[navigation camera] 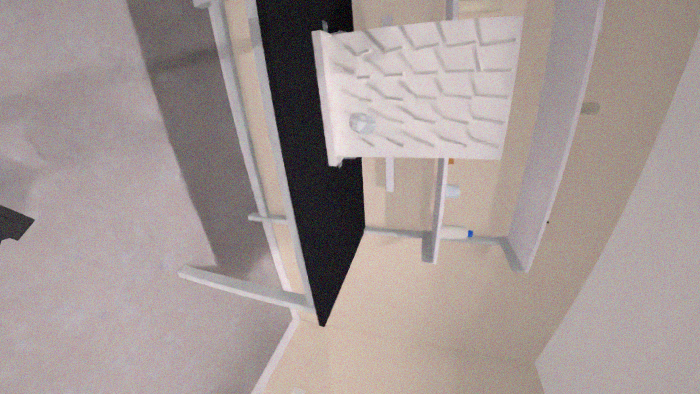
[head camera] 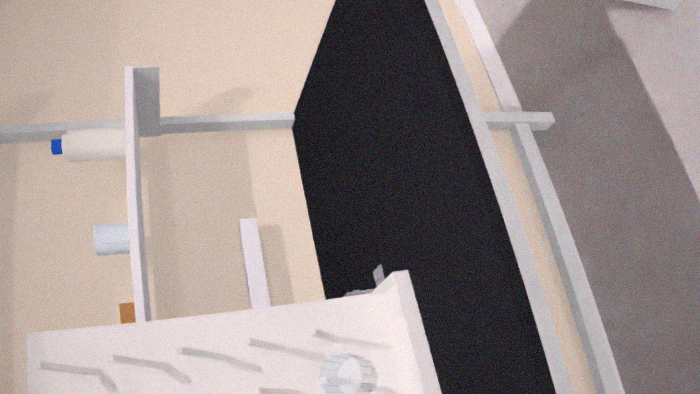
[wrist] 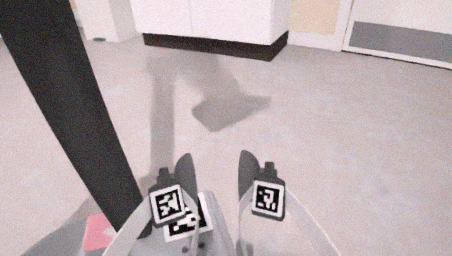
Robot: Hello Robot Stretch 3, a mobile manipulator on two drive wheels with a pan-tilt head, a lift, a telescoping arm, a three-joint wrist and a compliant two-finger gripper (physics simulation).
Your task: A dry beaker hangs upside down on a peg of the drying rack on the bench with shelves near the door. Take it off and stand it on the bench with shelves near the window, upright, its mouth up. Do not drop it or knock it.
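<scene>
A clear beaker (head camera: 348,374) (navigation camera: 362,123) hangs on a peg low on the white drying rack (head camera: 200,322) (navigation camera: 492,152), near the rack's bottom ledge. The images of the head and navigation cameras are turned sideways. The rack stands on the black top (head camera: 400,165) (navigation camera: 300,165) of a bench with shelves; whether it is the bench near the door or the window, these frames do not tell. My gripper (wrist: 217,169) is open and empty in the wrist view, over the robot's own base, away from the rack and beaker. The other bench cannot be made out.
A shelf board (head camera: 136,200) (navigation camera: 440,210) holds a white bottle with a blue cap (head camera: 95,145) (navigation camera: 456,232), a pale cup (head camera: 111,239) (navigation camera: 452,191) and an orange item (head camera: 127,313) (navigation camera: 451,161). A white cabinet (wrist: 215,20) stands across the floor. The dark mast (wrist: 70,110) is left of the gripper.
</scene>
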